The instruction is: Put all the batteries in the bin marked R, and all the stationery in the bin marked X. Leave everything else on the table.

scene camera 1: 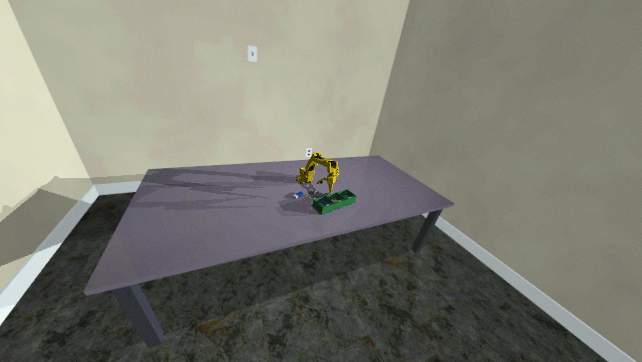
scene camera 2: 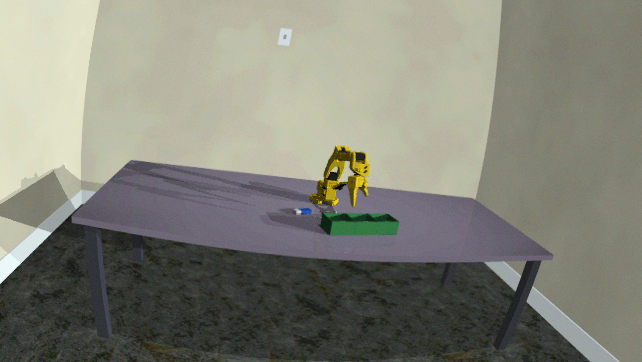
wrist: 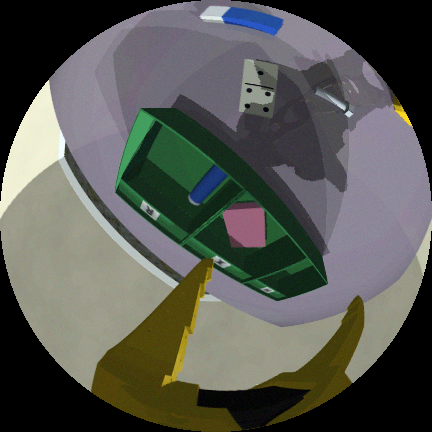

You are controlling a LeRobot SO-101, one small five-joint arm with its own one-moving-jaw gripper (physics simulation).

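Seen in the pictures: hand, tool point: point(scene camera 1: 330, 192) point(scene camera 2: 353, 205) point(wrist: 212, 266); arm's base, link origin: point(scene camera 1: 305, 181) point(scene camera 2: 324, 203).
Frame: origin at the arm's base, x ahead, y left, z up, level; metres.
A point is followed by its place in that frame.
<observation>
A green three-part bin point(scene camera 1: 340, 204) @(y 0.081, x 0.319, z 0.026 m) point(scene camera 2: 364, 228) @(y 0.072, x 0.320, z 0.023 m) point(wrist: 270, 200) @(y 0.046, x 0.241, z 0.027 m) stands in front of the arm. In the wrist view, a blue cylindrical battery point(wrist: 207, 185) @(y 0.012, x 0.278, z 0.021 m) lies in the end compartment by the R label point(wrist: 150, 210) @(y -0.004, x 0.326, z 0.042 m). A pink block point(wrist: 245, 227) @(y 0.067, x 0.277, z 0.017 m), like an eraser or note pad, lies in the middle compartment, by the X label point(wrist: 220, 261) @(y 0.077, x 0.309, z 0.042 m). A blue and white eraser point(scene camera 1: 298, 195) @(y -0.108, x 0.156, z 0.009 m) point(scene camera 2: 302, 211) @(y -0.108, x 0.161, z 0.010 m) point(wrist: 252, 20) lies on the table left of the bin. My gripper point(scene camera 1: 325, 187) @(y 0.035, x 0.270, z 0.083 m) point(scene camera 2: 360, 200) @(y 0.035, x 0.270, z 0.083 m) point(wrist: 284, 279) is open and empty, above the bin, with a V-shaped gap between its jaws.
In the wrist view, a white domino point(wrist: 258, 100) @(y -0.020, x 0.207, z 0.007 m) lies on the table between the bin and the eraser. A grey metal bolt point(wrist: 332, 101) @(y 0.004, x 0.148, z 0.007 m) lies near it, towards the arm's base. The third compartment has a small label point(wrist: 268, 290) @(y 0.163, x 0.292, z 0.042 m) that I cannot read.
</observation>
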